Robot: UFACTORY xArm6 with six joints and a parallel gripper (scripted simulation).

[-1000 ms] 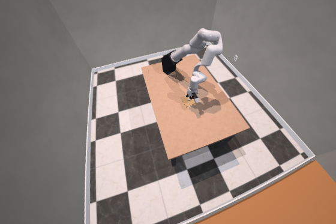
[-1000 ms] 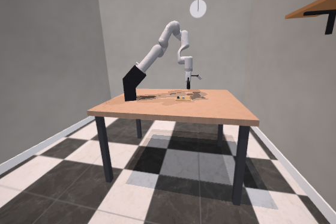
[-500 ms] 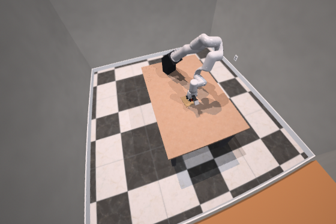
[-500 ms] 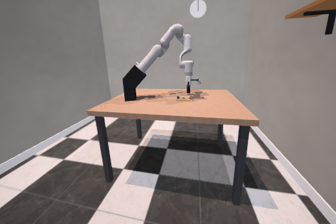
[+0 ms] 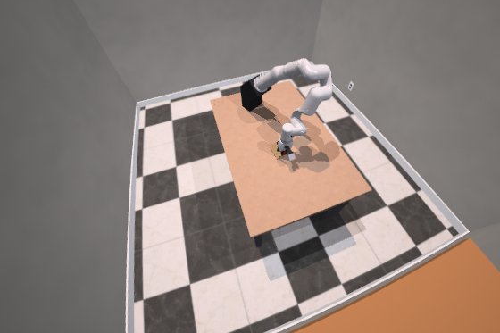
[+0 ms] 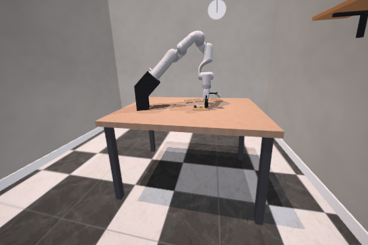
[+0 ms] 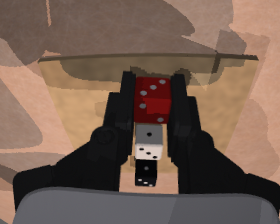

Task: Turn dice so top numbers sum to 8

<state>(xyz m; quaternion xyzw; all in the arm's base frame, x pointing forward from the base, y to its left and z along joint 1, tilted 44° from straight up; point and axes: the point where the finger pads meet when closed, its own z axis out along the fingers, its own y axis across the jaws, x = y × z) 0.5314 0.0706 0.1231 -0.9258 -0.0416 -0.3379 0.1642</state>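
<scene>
Right now the red die is 10 mm below my hand. Round my hand: white die 50 mm behind, 10 mm to the right, 20 mm below; tan mat 50 mm behind, 10 mm to the right, 30 mm below.
</scene>
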